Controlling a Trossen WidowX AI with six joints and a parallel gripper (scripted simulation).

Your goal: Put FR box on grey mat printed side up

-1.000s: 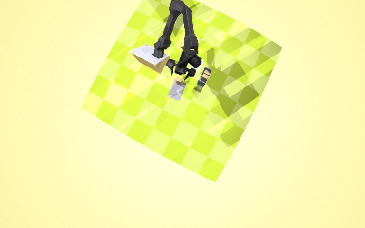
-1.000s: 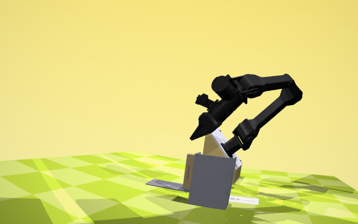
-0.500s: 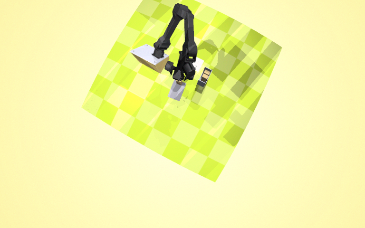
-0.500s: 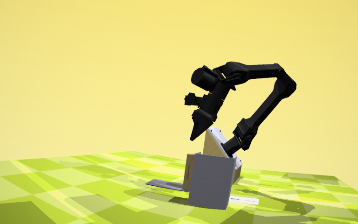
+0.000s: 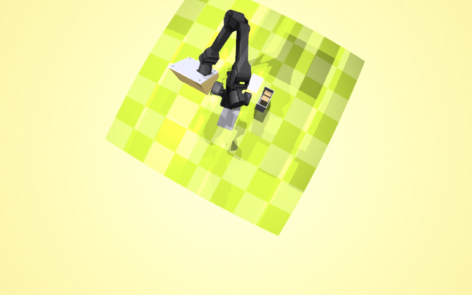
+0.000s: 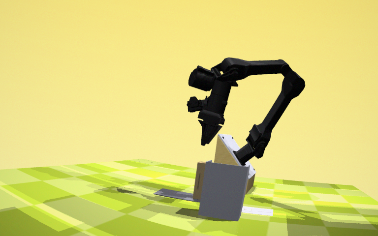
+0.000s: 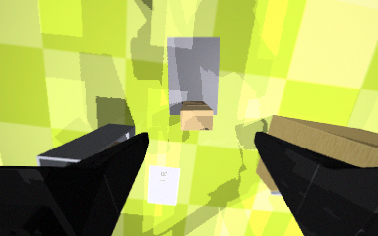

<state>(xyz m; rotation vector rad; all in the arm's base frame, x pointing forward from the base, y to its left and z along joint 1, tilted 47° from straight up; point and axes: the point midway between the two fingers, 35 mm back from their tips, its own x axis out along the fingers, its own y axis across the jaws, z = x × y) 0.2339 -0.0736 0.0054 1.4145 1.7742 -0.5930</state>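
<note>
The grey mat is 2 cm ahead of my gripper tip, 6 cm to the right of it and 18 cm below it. From my gripper tip the other things lie so: thin white slab 2 cm ahead, 20 cm to the left, 18 cm below.
</note>
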